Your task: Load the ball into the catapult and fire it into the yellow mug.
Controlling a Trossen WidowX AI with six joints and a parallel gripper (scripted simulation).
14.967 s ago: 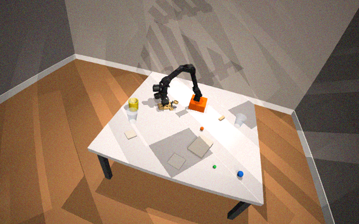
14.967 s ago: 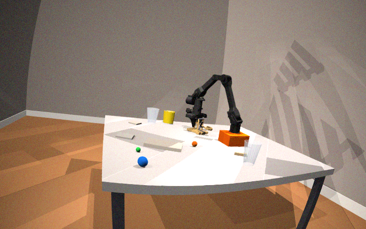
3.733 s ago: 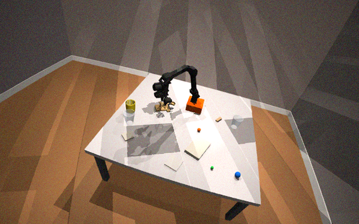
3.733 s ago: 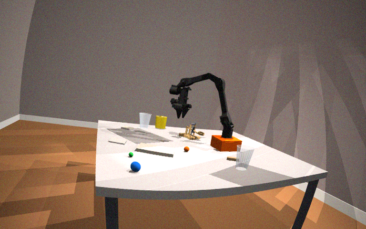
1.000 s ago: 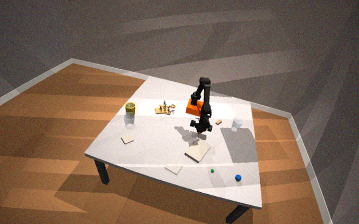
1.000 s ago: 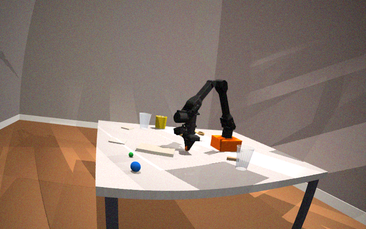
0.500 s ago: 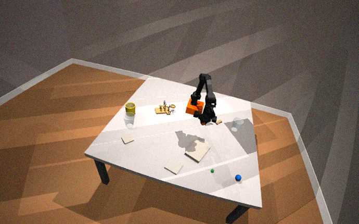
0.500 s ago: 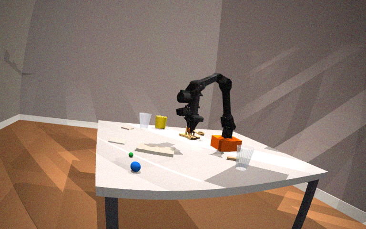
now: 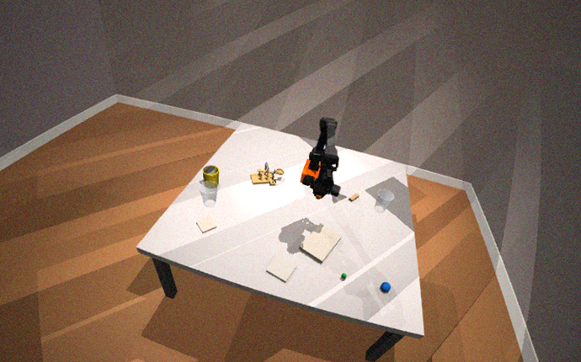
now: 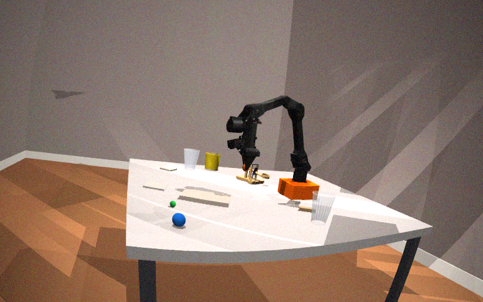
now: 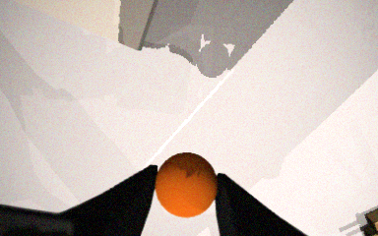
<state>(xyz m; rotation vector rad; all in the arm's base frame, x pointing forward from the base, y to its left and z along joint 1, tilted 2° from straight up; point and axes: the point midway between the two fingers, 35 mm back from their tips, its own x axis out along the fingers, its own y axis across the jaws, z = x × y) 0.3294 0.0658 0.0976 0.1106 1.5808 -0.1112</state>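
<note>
The small wooden catapult is 19 cm behind my gripper tip, 30 cm to the right of it and 8 cm below it. The rest, counted from my gripper tip: orange ball 1 cm above; green ball 34 cm ahead, 20 cm to the left, 12 cm below; small wooden block 22 cm behind, 21 cm to the left, 12 cm below.
</note>
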